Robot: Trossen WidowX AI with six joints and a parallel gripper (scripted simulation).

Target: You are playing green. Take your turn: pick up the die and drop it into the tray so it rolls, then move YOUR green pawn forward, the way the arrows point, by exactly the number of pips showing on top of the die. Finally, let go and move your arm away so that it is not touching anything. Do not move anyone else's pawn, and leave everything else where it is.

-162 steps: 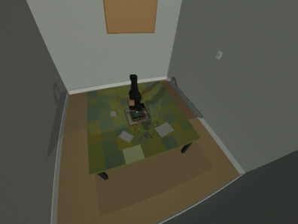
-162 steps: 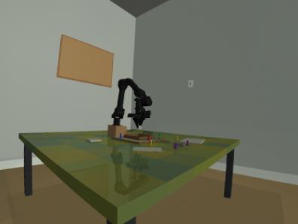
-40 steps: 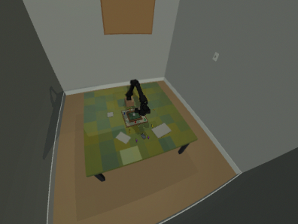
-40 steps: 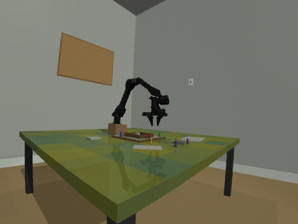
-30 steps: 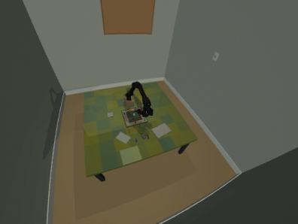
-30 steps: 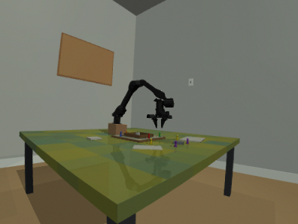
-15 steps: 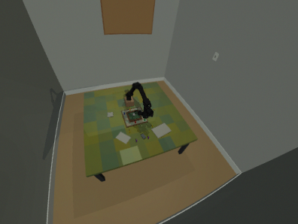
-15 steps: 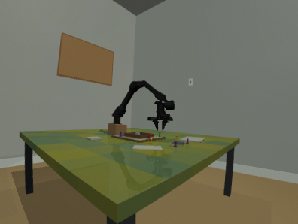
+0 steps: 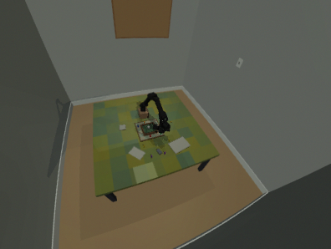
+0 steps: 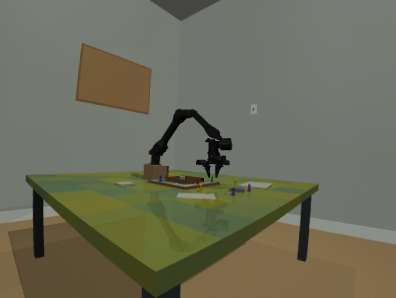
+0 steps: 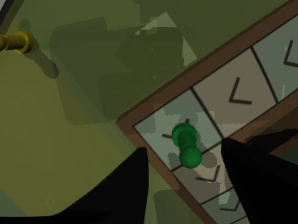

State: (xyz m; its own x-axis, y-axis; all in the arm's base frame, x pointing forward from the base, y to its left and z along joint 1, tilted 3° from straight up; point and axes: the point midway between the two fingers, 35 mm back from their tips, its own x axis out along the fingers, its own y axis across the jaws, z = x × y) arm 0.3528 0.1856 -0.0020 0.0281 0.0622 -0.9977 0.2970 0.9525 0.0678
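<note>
Right now my gripper tip is 10 mm above the green pawn. Round my gripper tip: red pawn: 130 mm to the right, 30 mm ahead, 10 mm below; white die: 140 mm to the right, 100 mm behind, 10 mm below; tray: 130 mm to the right, 90 mm behind, 30 mm below.
</note>
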